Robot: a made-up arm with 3 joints.
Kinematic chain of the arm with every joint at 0, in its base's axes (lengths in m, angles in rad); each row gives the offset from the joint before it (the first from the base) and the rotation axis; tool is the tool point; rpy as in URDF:
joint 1: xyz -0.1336 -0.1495 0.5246 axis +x
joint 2: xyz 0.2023 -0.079 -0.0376 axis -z
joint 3: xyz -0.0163 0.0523 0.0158 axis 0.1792 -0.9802 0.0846
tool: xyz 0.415 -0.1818 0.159 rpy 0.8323 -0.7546 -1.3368
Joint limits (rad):
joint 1: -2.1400..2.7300
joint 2: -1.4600..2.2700
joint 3: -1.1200..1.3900
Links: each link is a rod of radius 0.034 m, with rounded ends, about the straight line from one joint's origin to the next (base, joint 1, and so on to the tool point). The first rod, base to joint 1, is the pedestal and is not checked.
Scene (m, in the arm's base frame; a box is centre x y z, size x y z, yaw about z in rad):
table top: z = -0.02
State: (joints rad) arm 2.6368 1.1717 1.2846
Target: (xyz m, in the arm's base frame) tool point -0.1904 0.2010 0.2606
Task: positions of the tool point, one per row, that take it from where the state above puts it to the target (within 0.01 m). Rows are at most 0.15 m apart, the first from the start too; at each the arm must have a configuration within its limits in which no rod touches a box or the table.
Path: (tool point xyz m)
1: -0.0604 -0.1495 0.0759
2: -0.0471 -0.0715 0.0664
3: -0.0578 0.0124 0.0789
4: -0.0899 0.0916 0.1156
5: -0.1371 0.1568 0.1767
6: -0.1904 0.2010 0.2606

